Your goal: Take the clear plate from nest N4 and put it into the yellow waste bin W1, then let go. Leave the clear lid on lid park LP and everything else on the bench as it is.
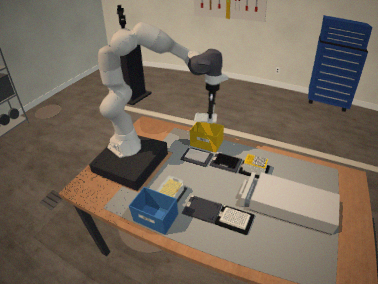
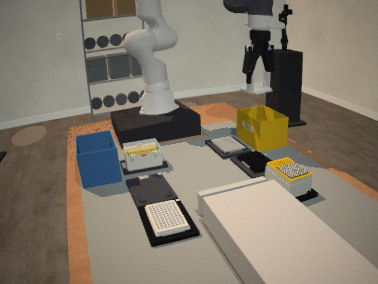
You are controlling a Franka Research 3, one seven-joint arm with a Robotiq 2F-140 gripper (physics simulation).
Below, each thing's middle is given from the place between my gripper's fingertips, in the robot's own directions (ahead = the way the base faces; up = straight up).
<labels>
I see the yellow-topped tip box (image 2: 291,176) 32 cm ahead of my hand, 18 cm below it and 5 cm to the right of it. Round my hand: pale instrument (image 2: 257,224): 57 cm ahead, 21 cm to the right, 18 cm below; white well plate (image 2: 166,218): 42 cm to the right, 37 cm ahead, 20 cm below.
</labels>
